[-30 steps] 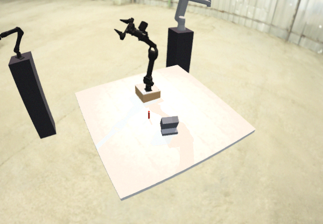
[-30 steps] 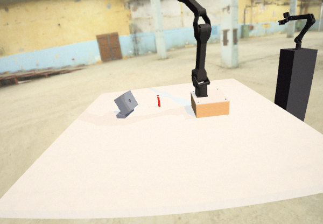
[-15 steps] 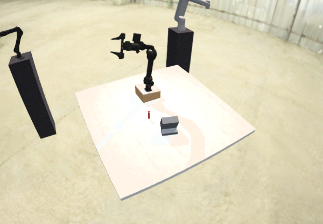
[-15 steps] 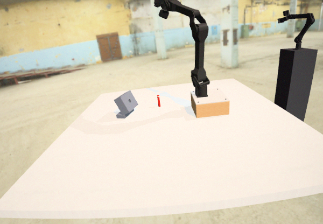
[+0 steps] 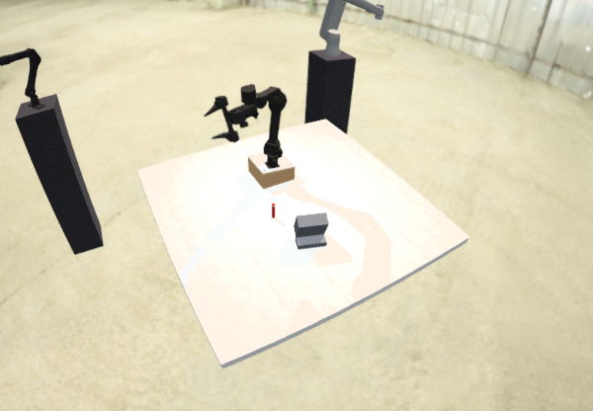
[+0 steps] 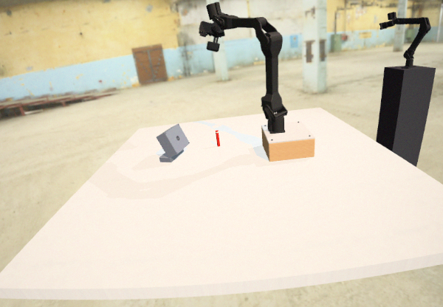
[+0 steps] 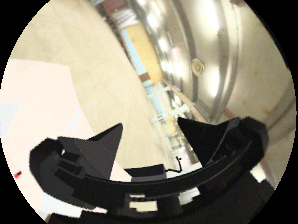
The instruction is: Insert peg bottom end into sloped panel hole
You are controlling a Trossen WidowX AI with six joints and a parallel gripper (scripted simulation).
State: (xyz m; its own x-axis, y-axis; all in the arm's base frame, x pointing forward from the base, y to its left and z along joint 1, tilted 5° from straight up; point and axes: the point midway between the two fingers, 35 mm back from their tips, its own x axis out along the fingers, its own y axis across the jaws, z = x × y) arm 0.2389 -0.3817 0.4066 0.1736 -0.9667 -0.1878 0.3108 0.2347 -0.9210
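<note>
My gripper tip is 47 cm above the thin red peg, 26 cm to the right of it and 3 cm short of it. Round my gripper tip: grey sloped panel: 45 cm below, 35 cm to the left, 23 cm ahead.
</note>
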